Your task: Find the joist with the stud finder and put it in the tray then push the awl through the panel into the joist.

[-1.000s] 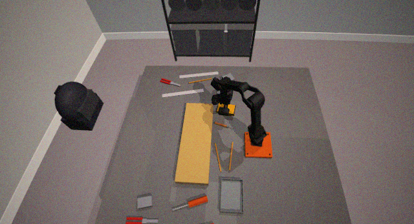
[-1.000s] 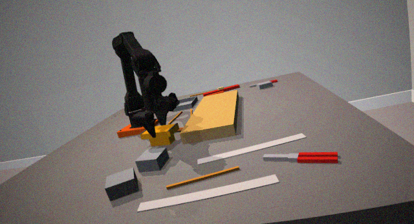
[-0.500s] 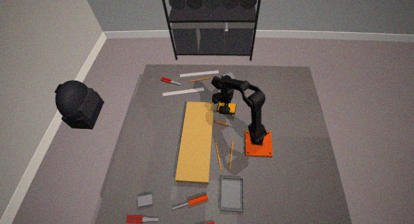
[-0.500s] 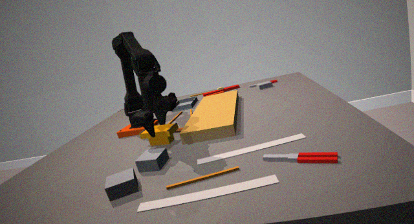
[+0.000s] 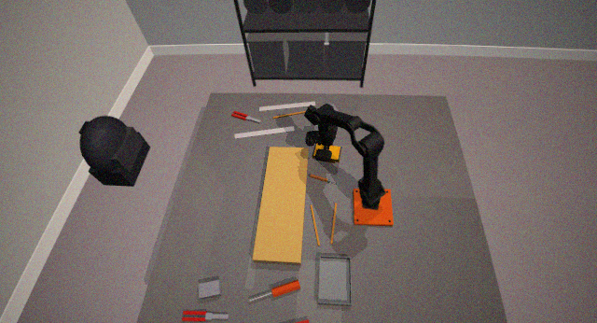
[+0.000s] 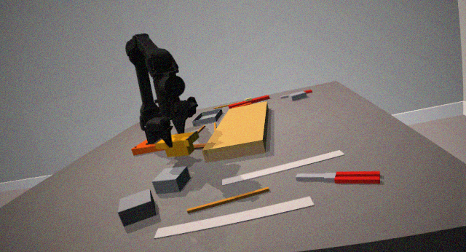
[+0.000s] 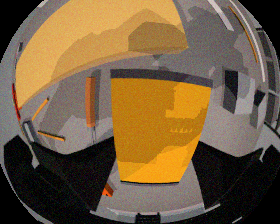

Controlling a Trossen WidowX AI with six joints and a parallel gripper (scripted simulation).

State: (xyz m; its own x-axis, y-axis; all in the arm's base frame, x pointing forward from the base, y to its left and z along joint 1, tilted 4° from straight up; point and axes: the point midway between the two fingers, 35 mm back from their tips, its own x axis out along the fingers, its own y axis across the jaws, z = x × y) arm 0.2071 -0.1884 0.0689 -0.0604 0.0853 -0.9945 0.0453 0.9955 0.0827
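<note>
The awl lies 10 cm to the left of my gripper tip, 6 cm below it and 1 cm behind it. The rest, counted from my gripper tip: indicator window 4 cm below, 3 cm behind; grey tray 51 cm to the left, 10 cm behind, 5 cm below; stud finder 2 cm below, 1 cm behind.
</note>
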